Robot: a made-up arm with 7 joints. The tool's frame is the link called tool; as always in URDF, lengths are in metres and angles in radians. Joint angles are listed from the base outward. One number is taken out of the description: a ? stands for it. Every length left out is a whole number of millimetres.
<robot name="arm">
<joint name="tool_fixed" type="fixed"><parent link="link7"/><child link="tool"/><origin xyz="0 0 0" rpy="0 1.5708 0"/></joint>
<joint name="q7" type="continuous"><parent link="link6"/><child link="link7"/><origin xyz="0 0 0" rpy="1.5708 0 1.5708"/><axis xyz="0 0 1"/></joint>
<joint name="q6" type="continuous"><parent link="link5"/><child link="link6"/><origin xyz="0 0 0" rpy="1.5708 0 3.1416"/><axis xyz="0 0 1"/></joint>
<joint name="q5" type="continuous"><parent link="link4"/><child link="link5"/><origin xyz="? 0 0" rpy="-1.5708 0 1.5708"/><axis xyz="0 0 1"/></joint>
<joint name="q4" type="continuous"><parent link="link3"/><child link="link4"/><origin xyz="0 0 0" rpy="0 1.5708 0"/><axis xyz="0 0 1"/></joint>
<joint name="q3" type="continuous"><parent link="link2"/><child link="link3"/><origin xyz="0 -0.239 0" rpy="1.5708 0 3.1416"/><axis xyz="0 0 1"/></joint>
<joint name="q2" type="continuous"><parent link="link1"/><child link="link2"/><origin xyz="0 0 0" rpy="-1.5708 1.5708 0"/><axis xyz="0 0 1"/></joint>
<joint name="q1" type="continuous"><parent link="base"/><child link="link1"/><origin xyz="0 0.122 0" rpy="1.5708 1.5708 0"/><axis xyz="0 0 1"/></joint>
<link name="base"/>
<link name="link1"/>
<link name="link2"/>
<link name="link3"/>
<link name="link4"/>
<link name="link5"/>
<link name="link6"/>
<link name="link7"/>
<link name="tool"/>
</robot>
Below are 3 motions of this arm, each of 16 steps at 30 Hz.
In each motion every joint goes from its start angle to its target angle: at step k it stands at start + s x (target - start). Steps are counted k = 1, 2, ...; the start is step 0. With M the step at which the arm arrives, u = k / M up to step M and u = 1 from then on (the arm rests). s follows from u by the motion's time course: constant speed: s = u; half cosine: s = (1 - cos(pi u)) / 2; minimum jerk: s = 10 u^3 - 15 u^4 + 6 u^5.
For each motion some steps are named. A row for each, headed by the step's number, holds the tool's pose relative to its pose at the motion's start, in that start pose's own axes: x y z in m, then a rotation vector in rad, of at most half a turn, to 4 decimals.
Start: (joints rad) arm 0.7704 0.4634 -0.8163 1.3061 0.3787 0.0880 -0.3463
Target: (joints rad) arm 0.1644 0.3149 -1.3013 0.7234 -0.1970 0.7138 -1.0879
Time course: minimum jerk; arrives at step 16
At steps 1, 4, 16:
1: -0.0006 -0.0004 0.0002 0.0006 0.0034 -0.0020
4: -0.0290 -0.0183 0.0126 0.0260 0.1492 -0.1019
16: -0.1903 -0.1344 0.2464 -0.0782 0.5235 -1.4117

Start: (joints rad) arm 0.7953 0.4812 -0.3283 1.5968 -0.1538 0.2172 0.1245
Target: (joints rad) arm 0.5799 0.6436 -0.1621 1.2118 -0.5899 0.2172 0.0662
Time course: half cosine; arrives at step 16
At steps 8, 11, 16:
8: -0.0664 0.0079 0.0237 0.0396 0.3317 -0.2348
11: -0.1007 0.0141 0.0445 0.0346 0.5067 -0.3743
16: -0.1260 0.0202 0.0645 0.0168 0.6410 -0.4889

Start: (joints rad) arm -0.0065 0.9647 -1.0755 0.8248 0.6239 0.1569 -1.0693
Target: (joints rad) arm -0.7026 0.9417 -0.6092 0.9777 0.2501 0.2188 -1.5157
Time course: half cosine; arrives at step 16
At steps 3, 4, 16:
3: -0.0098 -0.0030 0.0082 0.0194 -0.0060 -0.0281
4: -0.0171 -0.0049 0.0142 0.0341 -0.0112 -0.0487
16: -0.1168 0.0058 0.0911 0.2717 -0.1483 -0.3202

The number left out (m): 0.201
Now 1 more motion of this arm.
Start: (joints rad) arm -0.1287 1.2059 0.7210 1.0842 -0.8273 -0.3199 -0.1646
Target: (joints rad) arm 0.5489 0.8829 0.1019 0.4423 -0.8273 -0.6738 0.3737
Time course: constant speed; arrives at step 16
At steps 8, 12, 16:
8: 0.0294 -0.0870 0.0093 -0.4720 -0.0725 0.2768
12: 0.0600 -0.1198 0.0052 -0.6809 -0.1829 0.3968
16: 0.0961 -0.1418 -0.0052 -0.8701 -0.3334 0.4832

